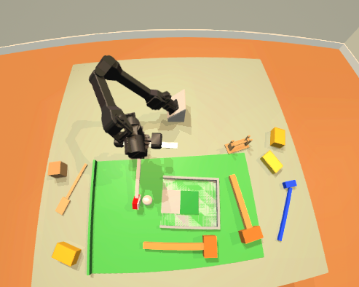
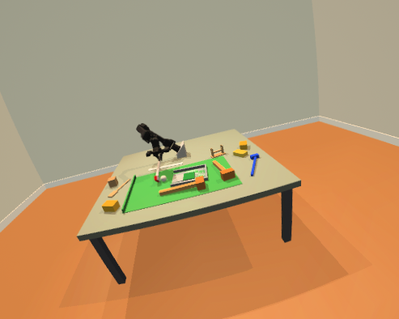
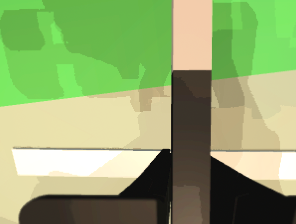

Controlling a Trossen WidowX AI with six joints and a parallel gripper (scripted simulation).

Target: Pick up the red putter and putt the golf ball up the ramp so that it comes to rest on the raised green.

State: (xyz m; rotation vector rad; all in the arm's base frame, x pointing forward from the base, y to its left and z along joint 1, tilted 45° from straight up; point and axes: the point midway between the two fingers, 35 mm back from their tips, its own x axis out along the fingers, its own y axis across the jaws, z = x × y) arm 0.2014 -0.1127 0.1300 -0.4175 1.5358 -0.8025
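Now: gripper tip 70 mm above the white strip, 50 mm past it and 20 mm to the right of it. Also, from my gripper tip: white golf ball: 220 mm ahead, 50 mm below; wooden paddle: 360 mm to the right, 140 mm ahead, 70 mm below; tan block: 410 mm to the right, 40 mm below, 30 mm ahead.
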